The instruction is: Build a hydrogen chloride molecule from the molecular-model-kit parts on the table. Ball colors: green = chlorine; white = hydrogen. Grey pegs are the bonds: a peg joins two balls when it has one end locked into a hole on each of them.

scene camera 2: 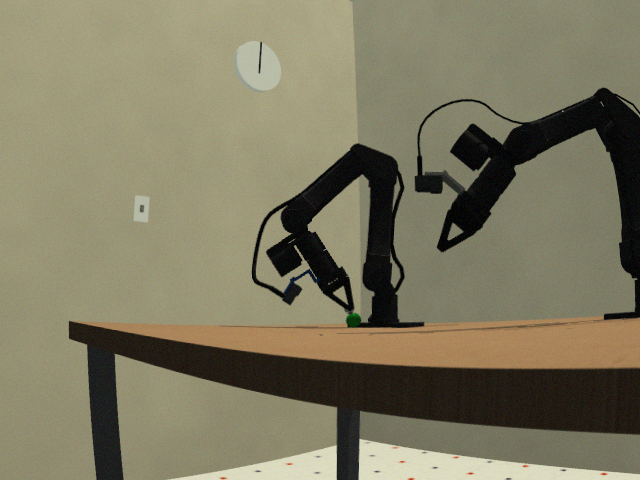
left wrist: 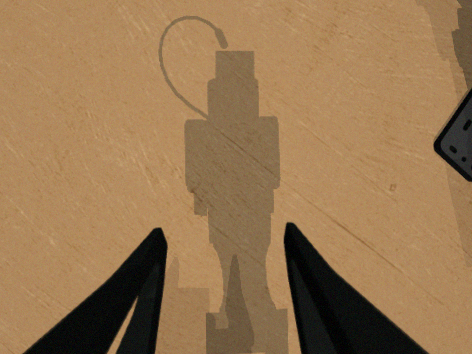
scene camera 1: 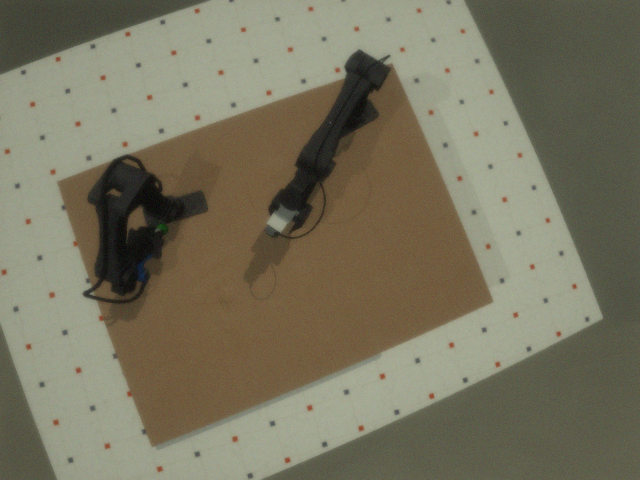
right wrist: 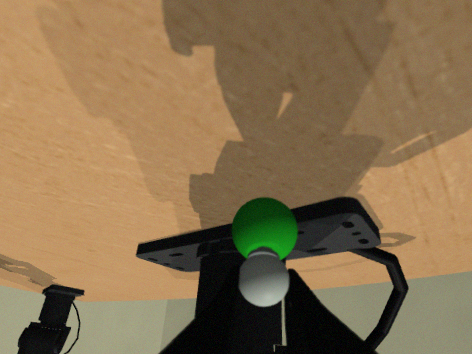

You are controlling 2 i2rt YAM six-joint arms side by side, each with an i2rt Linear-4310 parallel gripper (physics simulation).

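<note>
The green chlorine ball (scene camera 1: 161,228) (scene camera 2: 353,319) (right wrist: 265,225) rests on the table beside the right arm's base. My right gripper (scene camera 2: 351,308) is low over it, fingers tilted down, shut on the white hydrogen ball (right wrist: 264,281). The white ball is close against the green ball's near side in the right wrist view. A small grey ring shows between them; most of the peg is hidden, so I cannot tell whether it is locked at both ends. My left gripper (scene camera 2: 442,249) (left wrist: 224,233) is partly open and empty, high above the table.
The right arm's black base plate (scene camera 1: 193,204) (left wrist: 461,145) (right wrist: 330,232) stands right behind the green ball. The left arm reaches over the middle of the brown table (scene camera 1: 310,310) (scene camera 2: 465,351).
</note>
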